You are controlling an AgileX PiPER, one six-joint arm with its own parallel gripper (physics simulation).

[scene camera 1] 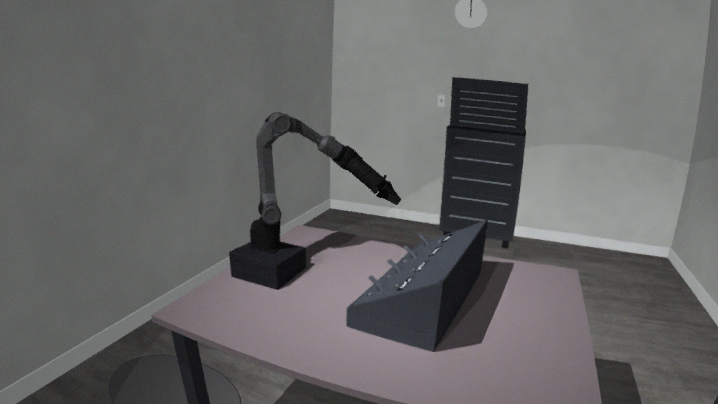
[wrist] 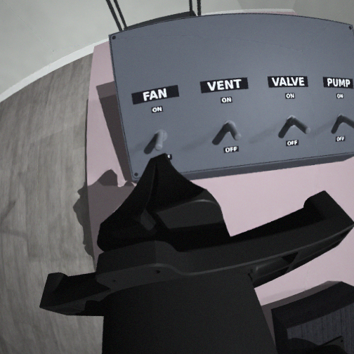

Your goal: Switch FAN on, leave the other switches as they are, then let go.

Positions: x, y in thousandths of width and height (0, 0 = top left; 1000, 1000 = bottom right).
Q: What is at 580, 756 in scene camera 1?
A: A grey sloped switch panel.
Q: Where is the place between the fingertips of my gripper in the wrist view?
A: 459, 468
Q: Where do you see a grey sloped switch panel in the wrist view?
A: At 532, 222
